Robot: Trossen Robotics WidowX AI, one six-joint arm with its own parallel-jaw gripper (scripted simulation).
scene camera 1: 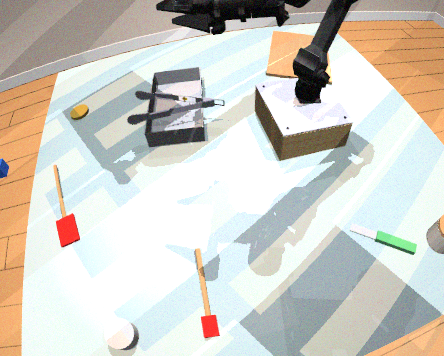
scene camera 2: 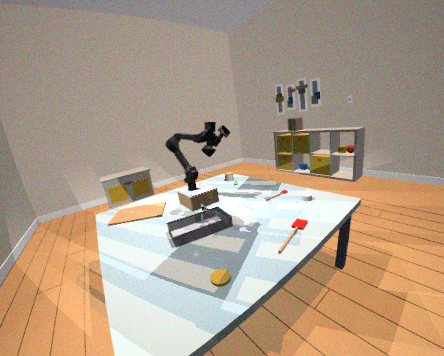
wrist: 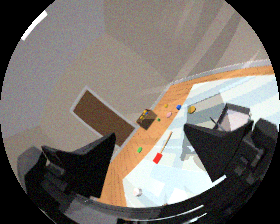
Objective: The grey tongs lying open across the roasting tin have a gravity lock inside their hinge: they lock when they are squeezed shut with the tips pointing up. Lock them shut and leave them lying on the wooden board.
My gripper is open, holding nothing. Further things: a wooden board and a roasting tin.
